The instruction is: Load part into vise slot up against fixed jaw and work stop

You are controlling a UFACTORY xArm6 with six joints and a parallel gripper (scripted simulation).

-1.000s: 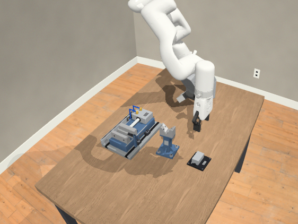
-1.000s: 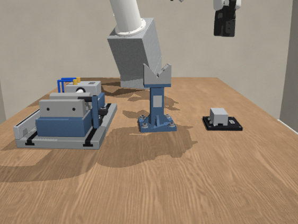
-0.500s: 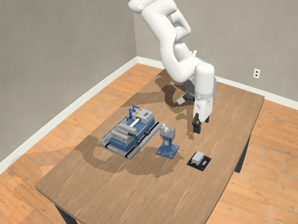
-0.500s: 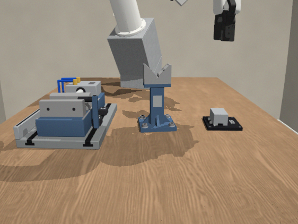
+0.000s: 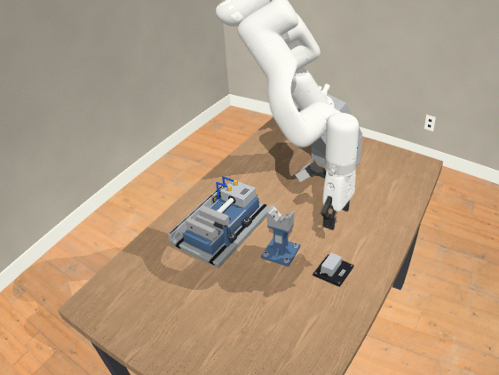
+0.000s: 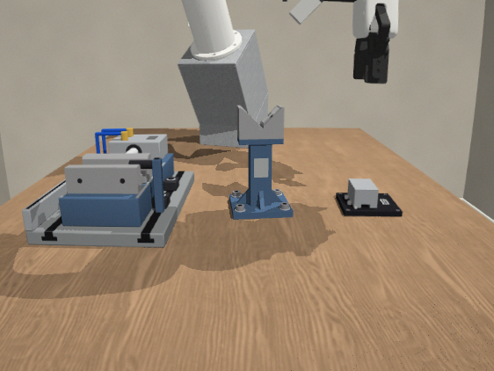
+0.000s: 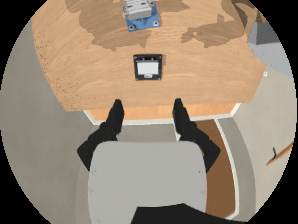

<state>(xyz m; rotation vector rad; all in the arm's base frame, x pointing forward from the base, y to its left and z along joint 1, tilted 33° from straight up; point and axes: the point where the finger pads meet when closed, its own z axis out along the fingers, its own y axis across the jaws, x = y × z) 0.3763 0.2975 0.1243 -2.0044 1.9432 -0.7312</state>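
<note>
My hand is 20 cm above the part. The rest, counted from my hand: blue work stop post: 31 cm to the right, 15 cm below, 8 cm ahead; then black stop rod: 33 cm to the right, 12 cm below, 8 cm ahead; then black infeed plate: 21 cm below, 1 cm to the left.
</note>
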